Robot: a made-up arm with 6 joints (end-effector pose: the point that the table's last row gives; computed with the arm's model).
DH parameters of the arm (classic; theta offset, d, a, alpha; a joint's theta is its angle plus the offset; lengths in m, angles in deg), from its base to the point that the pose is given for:
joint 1: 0 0.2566 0 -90
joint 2: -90 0 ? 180
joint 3: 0 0 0 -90
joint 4: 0 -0.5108 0 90
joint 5: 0 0.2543 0 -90
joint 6: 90 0 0 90
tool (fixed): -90 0 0 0
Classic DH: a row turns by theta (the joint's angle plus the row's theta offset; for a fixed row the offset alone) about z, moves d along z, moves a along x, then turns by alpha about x.
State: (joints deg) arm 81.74 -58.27 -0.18 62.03 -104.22 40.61
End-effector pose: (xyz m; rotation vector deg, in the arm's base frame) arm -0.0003 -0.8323 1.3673 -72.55 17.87 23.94
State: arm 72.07 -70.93 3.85 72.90 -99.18 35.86
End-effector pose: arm -0.2687 -1.0733 1.1602 -50.11 14.07 2.40
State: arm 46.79 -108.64 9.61 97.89 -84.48 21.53
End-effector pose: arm -1.0317 -1.0473 0.2480 5.44 -4.03 -52.64
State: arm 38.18 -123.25 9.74 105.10 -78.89 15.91
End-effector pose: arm -1.1539 -0.8231 -0.1193 23.18 -13.90 -69.60
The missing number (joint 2, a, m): 1.0617
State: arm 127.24 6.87 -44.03 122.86 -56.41 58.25
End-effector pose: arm -0.4820 0.4060 1.0490 114.68 103.53 14.90
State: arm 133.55 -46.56 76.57 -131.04 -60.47 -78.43
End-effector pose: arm 0.4918 -0.7597 1.5192 38.36 -44.93 -77.90
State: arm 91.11 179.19 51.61 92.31 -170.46 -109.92
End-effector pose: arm -0.0084 -0.0953 -1.3648 -84.86 -88.76 -22.74
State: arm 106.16 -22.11 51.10 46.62 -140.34 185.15
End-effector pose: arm 0.2872 -0.3634 1.7826 109.69 59.00 -55.63
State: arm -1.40 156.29 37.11 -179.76 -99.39 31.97
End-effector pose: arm 0.1831 0.2499 -1.1609 146.44 5.82 -25.95
